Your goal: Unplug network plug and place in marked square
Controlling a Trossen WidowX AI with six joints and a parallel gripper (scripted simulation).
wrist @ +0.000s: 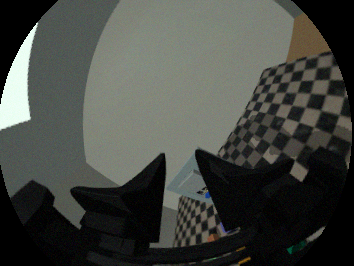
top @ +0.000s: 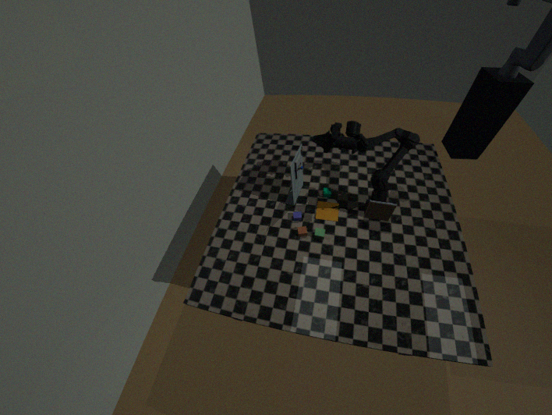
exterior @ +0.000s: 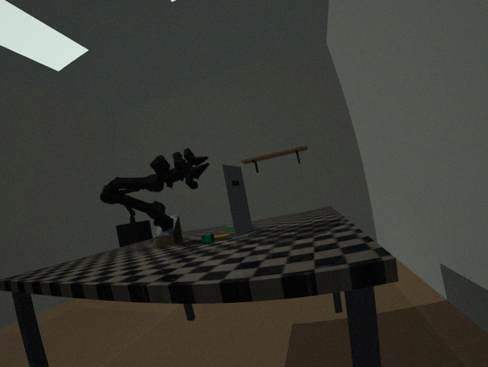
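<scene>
The network plug is 60 mm ahead of my gripper tip, 80 mm to the left of it and 110 mm below it. The rest, counted from my gripper tip: purple cube: 70 mm ahead, 240 mm to the left, 320 mm below; grey upright panel: 80 mm ahead, 80 mm to the left, 200 mm below; orange marked square: 90 mm behind, 190 mm to the left, 340 mm below.
</scene>
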